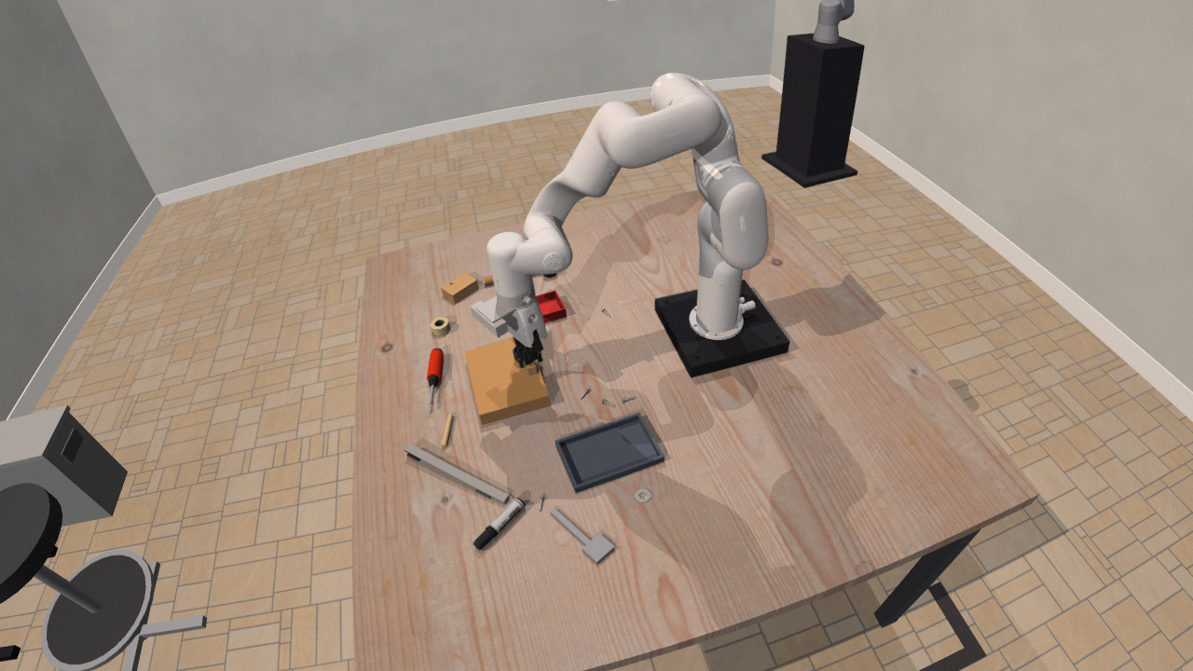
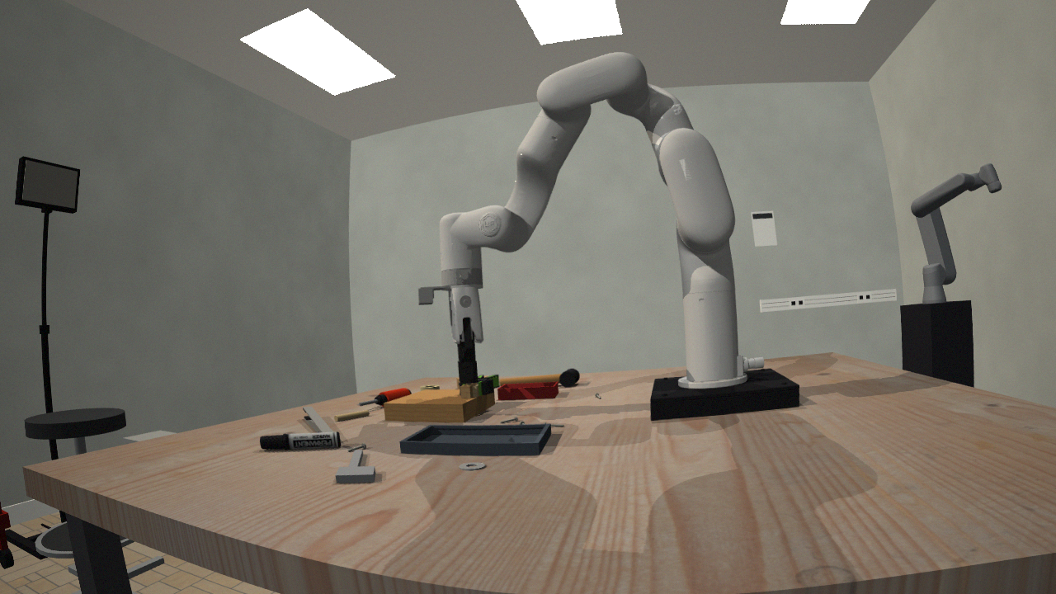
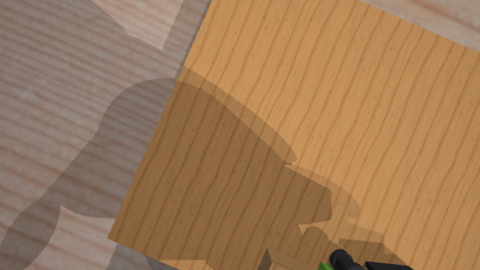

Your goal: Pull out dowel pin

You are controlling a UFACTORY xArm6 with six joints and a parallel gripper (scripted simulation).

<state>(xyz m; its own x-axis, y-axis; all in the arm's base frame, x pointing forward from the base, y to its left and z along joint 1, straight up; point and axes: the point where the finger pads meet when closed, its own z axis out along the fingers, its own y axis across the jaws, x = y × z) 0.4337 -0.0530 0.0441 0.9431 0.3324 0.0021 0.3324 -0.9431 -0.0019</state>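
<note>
Now: hand 20 mm above the dowel pin. Also, from my hand: small wooden block 40 mm below; then red tray 200 mm to the right, 80 mm behind, 70 mm below; then orange bench board 50 mm below, 50 mm ahead, 10 mm to the right.
</note>
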